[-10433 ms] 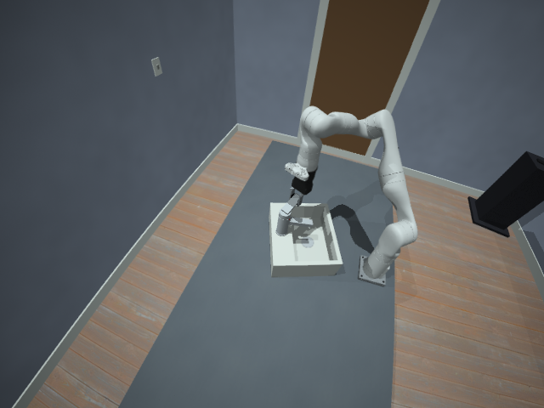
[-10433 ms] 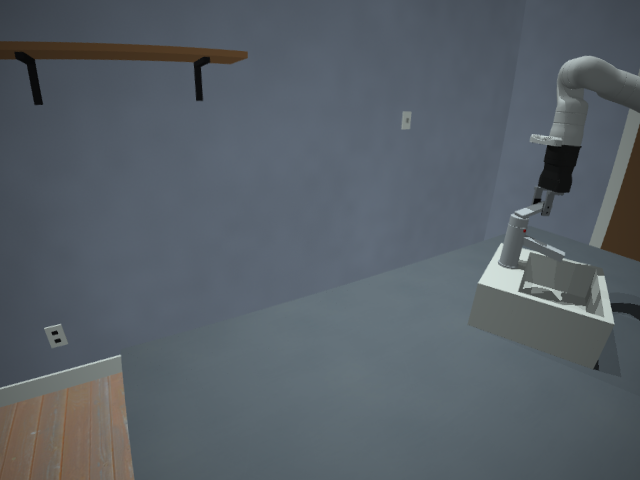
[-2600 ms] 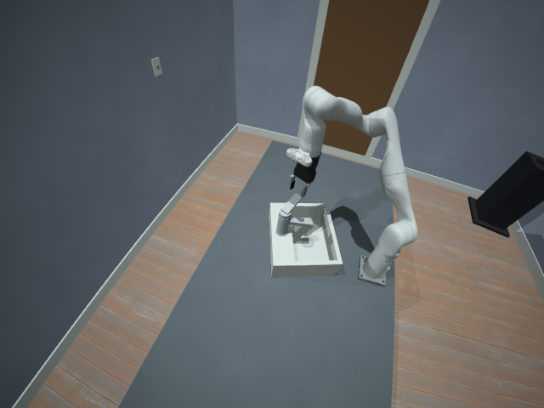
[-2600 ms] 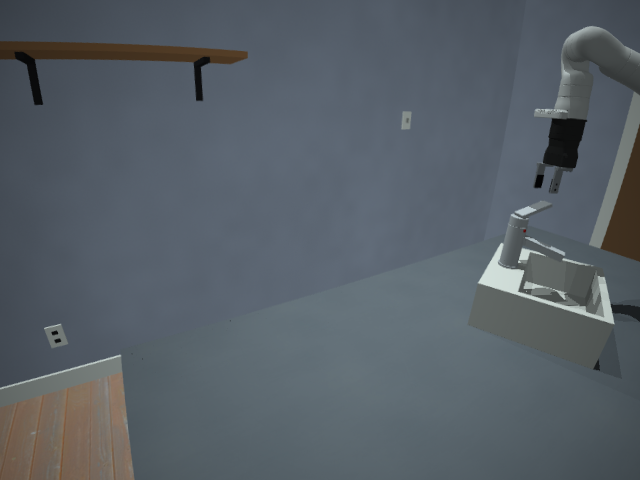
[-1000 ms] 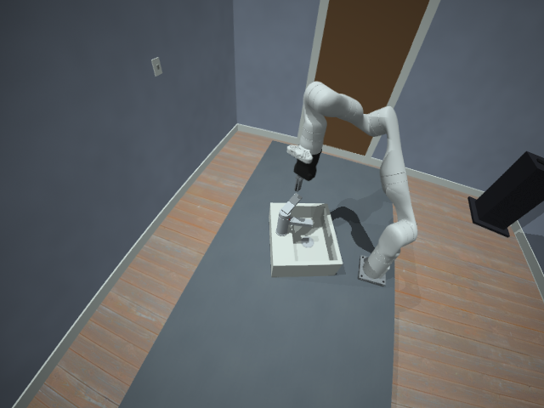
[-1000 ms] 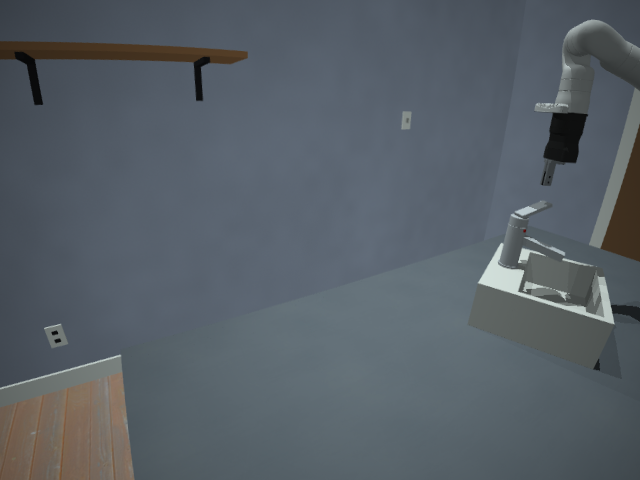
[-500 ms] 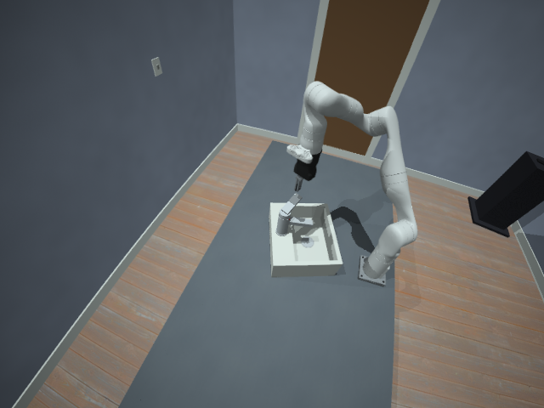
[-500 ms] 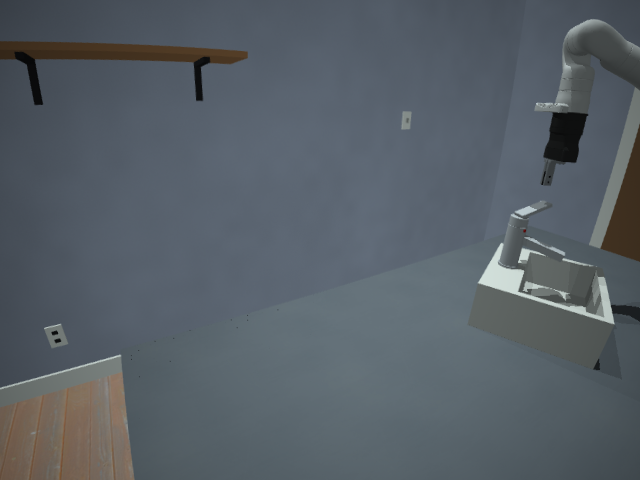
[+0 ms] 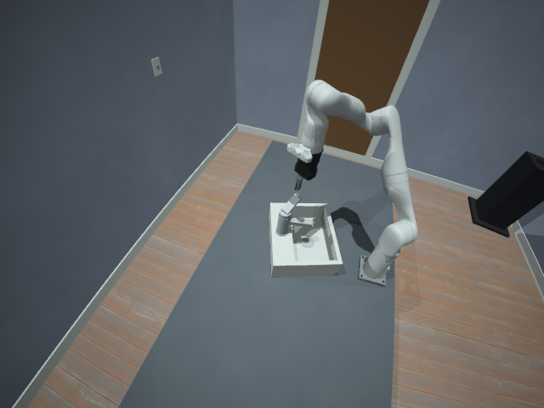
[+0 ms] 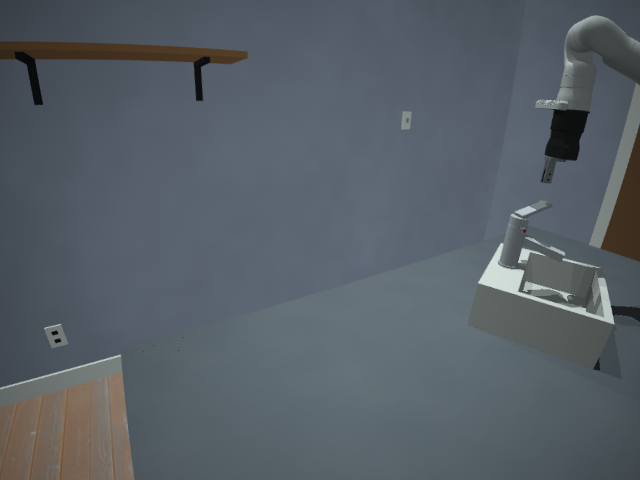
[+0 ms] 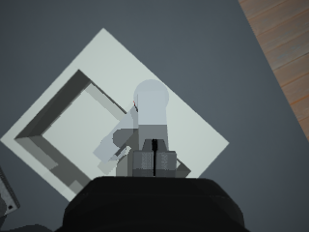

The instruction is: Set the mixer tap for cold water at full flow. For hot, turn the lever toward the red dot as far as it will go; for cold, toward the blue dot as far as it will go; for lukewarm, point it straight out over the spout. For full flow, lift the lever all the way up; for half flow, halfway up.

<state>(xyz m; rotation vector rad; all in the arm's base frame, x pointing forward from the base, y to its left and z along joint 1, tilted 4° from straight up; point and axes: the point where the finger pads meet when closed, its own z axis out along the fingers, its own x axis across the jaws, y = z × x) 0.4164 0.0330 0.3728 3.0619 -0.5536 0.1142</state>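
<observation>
Right now my hand is 10 mm short of the flat lever, 20 mm to the right of it and 90 mm above it. From my hand the other things lie so: white basin 90 mm behind, 330 mm below; grey mixer tap 30 mm to the left, 140 mm below.
</observation>
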